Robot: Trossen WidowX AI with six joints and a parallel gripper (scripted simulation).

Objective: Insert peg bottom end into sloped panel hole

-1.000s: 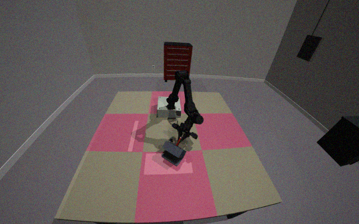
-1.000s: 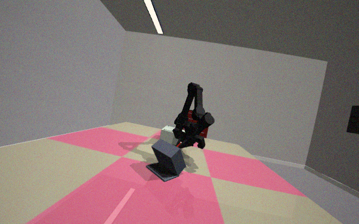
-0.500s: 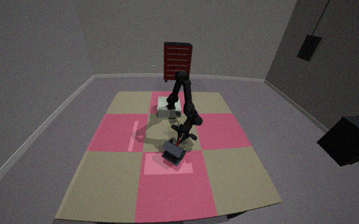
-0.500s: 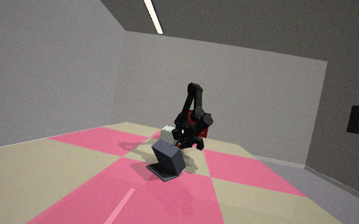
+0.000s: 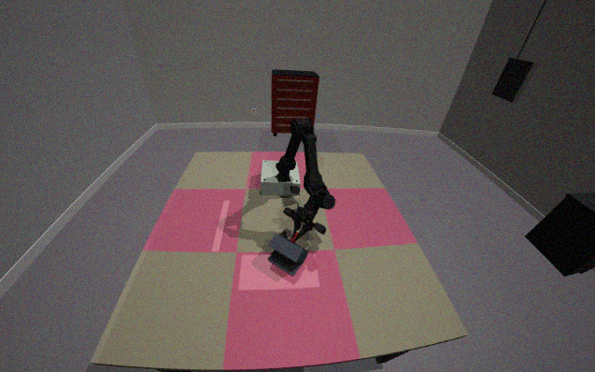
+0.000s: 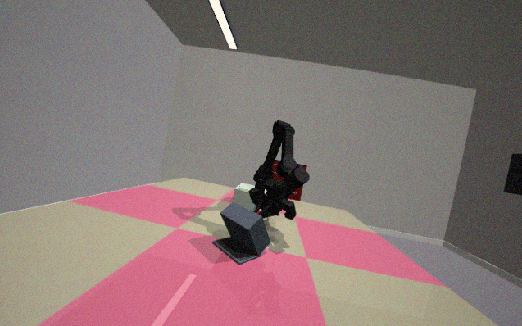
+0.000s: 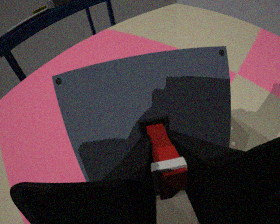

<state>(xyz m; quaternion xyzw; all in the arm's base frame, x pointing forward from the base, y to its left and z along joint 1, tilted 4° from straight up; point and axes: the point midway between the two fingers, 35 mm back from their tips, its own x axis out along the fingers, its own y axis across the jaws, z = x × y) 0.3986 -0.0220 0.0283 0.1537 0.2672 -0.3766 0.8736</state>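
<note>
My gripper tip is 10 mm to the right of the red peg, 10 mm below it and 10 mm past it. Also, from my gripper tip: dark grey sloped panel 30 mm below, 20 mm to the right, 20 mm ahead.
</note>
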